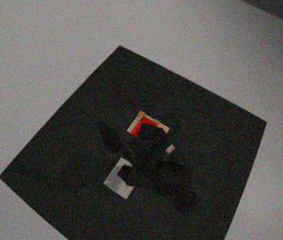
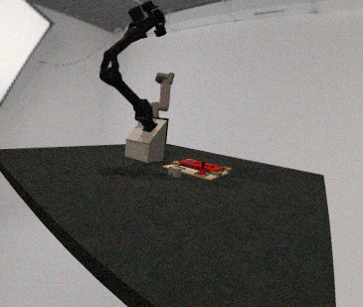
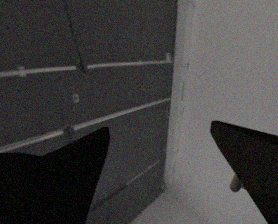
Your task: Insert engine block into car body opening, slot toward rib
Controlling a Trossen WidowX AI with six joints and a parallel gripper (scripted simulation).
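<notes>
Right now my gripper tip is 78 cm above the engine block, 31 cm short of it and 13 cm to the left of it.
</notes>
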